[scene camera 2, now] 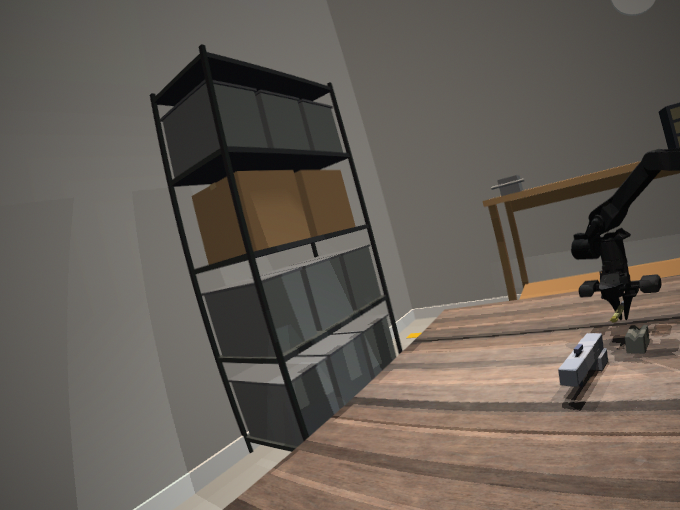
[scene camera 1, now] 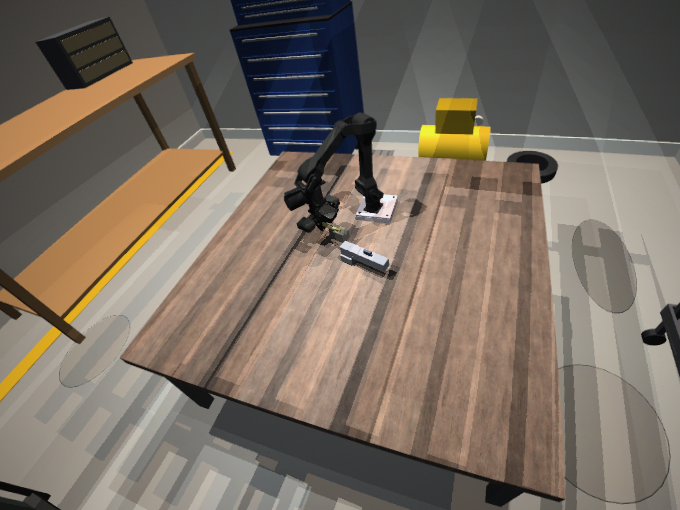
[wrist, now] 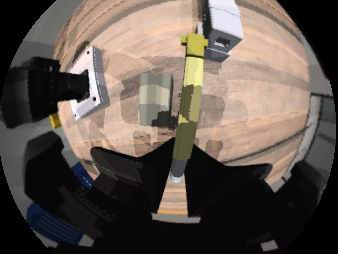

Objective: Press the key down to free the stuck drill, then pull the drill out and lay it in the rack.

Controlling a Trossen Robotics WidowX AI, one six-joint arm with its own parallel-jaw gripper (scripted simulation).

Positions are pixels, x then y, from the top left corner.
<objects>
my gripper: holds a drill [wrist: 194, 44]
</objects>
